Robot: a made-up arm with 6 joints. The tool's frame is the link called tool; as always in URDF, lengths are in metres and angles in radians.
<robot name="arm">
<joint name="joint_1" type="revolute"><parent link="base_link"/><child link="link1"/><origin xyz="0.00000 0.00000 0.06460"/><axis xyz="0 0 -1"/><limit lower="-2.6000" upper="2.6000"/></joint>
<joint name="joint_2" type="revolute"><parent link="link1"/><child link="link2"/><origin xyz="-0.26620 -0.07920 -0.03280"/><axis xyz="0 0 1"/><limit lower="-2.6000" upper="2.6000"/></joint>
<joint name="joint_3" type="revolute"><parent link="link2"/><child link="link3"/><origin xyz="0.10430 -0.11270 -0.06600"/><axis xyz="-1 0 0"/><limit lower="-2.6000" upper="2.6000"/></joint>
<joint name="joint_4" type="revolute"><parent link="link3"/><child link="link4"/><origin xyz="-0.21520 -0.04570 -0.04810"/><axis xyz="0 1 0"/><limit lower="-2.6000" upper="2.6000"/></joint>
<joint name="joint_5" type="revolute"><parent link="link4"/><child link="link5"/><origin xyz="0.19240 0.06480 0.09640"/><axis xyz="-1 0 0"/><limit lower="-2.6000" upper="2.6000"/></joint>
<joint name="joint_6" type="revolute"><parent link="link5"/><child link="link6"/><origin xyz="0.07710 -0.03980 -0.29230"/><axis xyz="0 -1 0"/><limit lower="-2.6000" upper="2.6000"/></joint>
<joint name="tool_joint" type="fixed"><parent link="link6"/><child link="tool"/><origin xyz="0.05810 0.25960 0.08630"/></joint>
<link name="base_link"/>
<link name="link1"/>
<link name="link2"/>
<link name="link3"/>
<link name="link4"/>
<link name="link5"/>
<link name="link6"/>
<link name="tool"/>
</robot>
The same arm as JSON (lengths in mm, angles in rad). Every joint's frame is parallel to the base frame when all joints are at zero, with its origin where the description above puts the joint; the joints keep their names.
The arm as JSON. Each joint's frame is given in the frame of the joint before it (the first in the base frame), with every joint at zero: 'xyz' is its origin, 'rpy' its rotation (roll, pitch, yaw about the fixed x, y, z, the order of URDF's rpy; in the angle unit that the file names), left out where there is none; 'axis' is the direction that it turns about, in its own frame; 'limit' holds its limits. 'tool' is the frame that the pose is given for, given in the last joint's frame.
{"units": {"length": "mm", "angle": "rad"}, "joints": [
  {"name": "joint_1", "type": "revolute", "origin": {"xyz": [0.0, 0.0, 64.6]}, "axis": [0.0, 0.0, -1.0], "limit": {"lower": -2.6, "upper": 2.6}},
  {"name": "joint_2", "type": "revolute", "origin": {"xyz": [-266.2, -79.2, -32.8]}, "axis": [0.0, 0.0, 1.0], "limit": {"lower": -2.6, "upper": 2.6}},
  {"name": "joint_3", "type": "revolute", "origin": {"xyz": [104.3, -112.7, -66.0]}, "axis": [-1.0, 0.0, 0.0], "limit": {"lower": -2.6, "upper": 2.6}},
  {"name": "joint_4", "type": "revolute", "origin": {"xyz": [-215.2, -45.7, -48.1]}, "axis": [0.0, 1.0, 0.0], "limit": {"lower": -2.6, "upper": 2.6}},
  {"name": "joint_5", "type": "revolute", "origin": {"xyz": [192.4, 64.8, 96.4]}, "axis": [-1.0, 0.0, 0.0], "limit": {"lower": -2.6, "upper": 2.6}},
  {"name": "joint_6", "type": "revolute", "origin": {"xyz": [77.1, -39.8, -292.3]}, "axis": [0.0, -1.0, 0.0], "limit": {"lower": -2.6, "upper": 2.6}}
], "tool": {"origin": {"xyz": [58.1, 259.6, 86.3]}}}

